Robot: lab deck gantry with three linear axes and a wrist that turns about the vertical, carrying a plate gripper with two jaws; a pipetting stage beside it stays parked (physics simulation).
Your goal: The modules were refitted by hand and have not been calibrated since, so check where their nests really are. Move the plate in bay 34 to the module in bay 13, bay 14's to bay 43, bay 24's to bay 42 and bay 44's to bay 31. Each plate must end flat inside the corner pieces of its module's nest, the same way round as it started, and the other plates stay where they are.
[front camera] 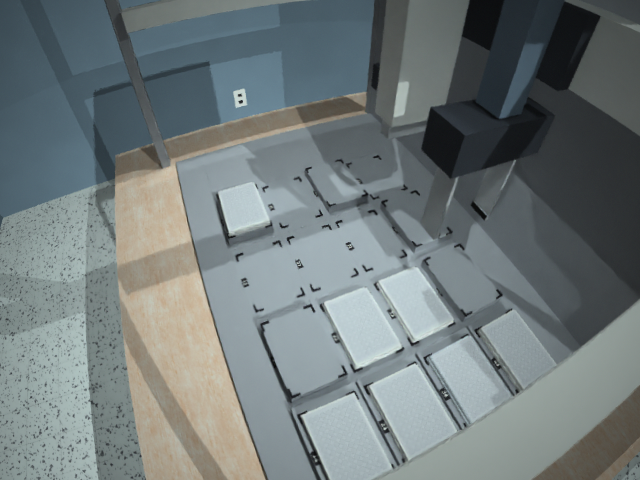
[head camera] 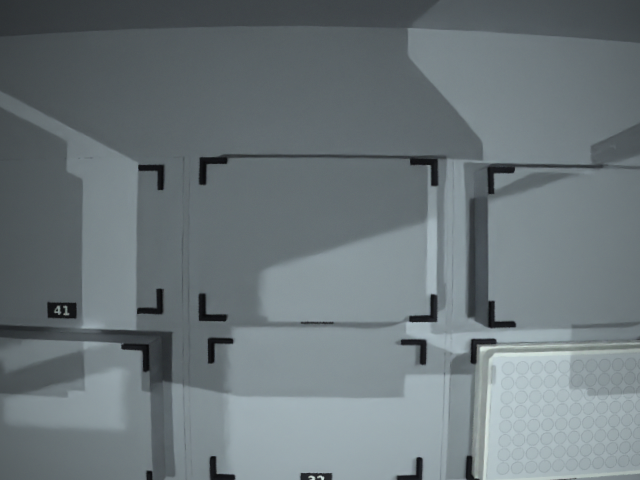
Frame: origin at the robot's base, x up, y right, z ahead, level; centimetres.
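Seen in the pictures: gripper, fingertip midpoint: (front camera: 455, 221); robot's base at its link origin: (front camera: 219, 202).
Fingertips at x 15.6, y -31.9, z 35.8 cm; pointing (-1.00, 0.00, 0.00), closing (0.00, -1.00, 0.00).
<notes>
Pixels of each thing's top centre, then the offset from my fingertips to it. "spot": a spot on its surface instead.
- bay 42 at its top centre: (head camera: 318, 239) (front camera: 416, 216) dx -13.4, dy -4.5, dz -13.0 cm
- Bay 43's module at a spot on its surface: (head camera: 563, 248) (front camera: 455, 269) spot: dx -13.7, dy -4.1, dz +1.4 cm
- bay 31's module at a spot on its surface: (head camera: 67, 418) (front camera: 338, 185) spot: dx -13.7, dy +6.3, dz -28.0 cm
- bay 13's module at a spot on its surface: (front camera: 302, 351) spot: dx -13.7, dy +27.8, dz +4.2 cm
- bay 14's plate at its top centre: (front camera: 346, 443) dx -12.7, dy +27.6, dz +19.8 cm
- bay 24's plate at its top centre: (front camera: 413, 410) dx -12.7, dy +16.9, dz +19.8 cm
- bay 34's plate at its top centre: (front camera: 471, 377) dx -12.7, dy +6.2, dz +19.8 cm
- bay 44's plate at its top centre: (front camera: 519, 347) dx -12.7, dy -4.5, dz +19.8 cm
- bay 11 at a spot on its surface: (front camera: 244, 208) spot: dx -12.3, dy +27.5, dz -28.1 cm
- bay 23 at a spot on its surface: (front camera: 362, 328) spot: dx -14.2, dy +17.2, dz +4.2 cm
- bay 33 at a spot on its surface: (head camera: 563, 413) (front camera: 413, 294) spot: dx -14.2, dy +6.0, dz +2.1 cm
- Bay 32 at a spot on its surface: (head camera: 317, 428) spot: dx -15.6, dy +7.3, dz -13.0 cm
- bay 41 at a spot on its surface: (head camera: 61, 310) spot: dx -15.6, dy +0.1, dz -29.4 cm
My gripper (front camera: 457, 222) is open, with no plate between its jaws, above the deck near bay 42's module. The raised module in bay 42 (front camera: 405, 215) (head camera: 317, 237) is bare, its four black corner pieces showing in the head view. Bay 43's module (front camera: 462, 281) (head camera: 563, 248), bay 31's module (front camera: 336, 184) (head camera: 67, 418) and bay 13's module (front camera: 302, 351) are bare too. White plates stand in the row nearest the front camera: bay 14's plate (front camera: 346, 439), bay 24's plate (front camera: 413, 410), bay 34's plate (front camera: 470, 379) and bay 44's plate (front camera: 516, 348).
Other plates stand in bay 11 (front camera: 244, 208), bay 23 (front camera: 362, 328) and bay 33 (front camera: 415, 303) (head camera: 563, 413). Bay 32 (head camera: 317, 428) lies beside bay 42, and the label of bay 41 (head camera: 61, 310) shows at the left. A pale upright column (front camera: 423, 67) stands at the back.
</notes>
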